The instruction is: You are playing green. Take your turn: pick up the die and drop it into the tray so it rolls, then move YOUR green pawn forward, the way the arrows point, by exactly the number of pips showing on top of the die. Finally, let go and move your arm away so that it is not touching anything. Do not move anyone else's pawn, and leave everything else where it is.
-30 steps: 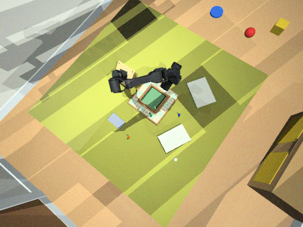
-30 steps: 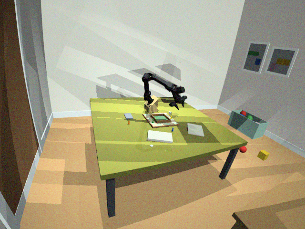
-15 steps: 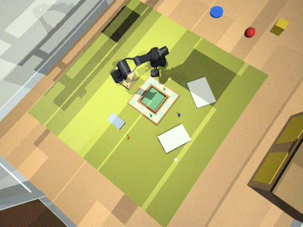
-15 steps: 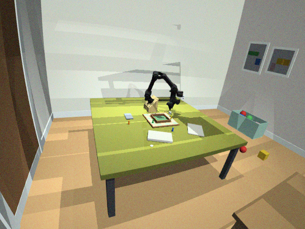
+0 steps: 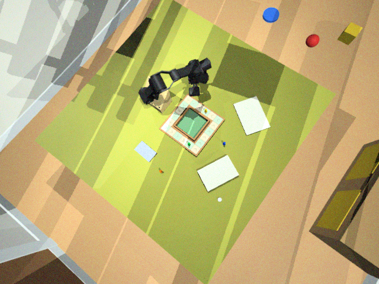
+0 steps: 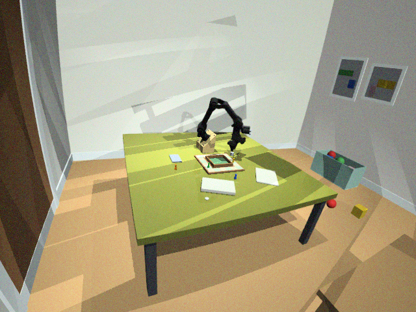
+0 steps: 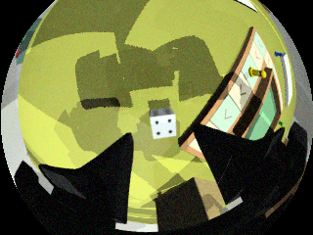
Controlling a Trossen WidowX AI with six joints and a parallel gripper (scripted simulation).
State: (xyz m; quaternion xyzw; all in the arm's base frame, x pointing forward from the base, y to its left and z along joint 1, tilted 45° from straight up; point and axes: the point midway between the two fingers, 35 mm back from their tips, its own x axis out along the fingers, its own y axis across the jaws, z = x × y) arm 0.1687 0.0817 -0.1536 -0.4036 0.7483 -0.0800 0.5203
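Right now my gripper tip is 30 mm above the grey die. From my gripper tip the other things lie so: blue pawn: 320 mm ahead, 220 mm to the right, 30 mm below; orange pawn: 540 mm to the right, 70 mm ahead, 30 mm below; green pawn: 330 mm to the right, 140 mm ahead, 20 mm below.
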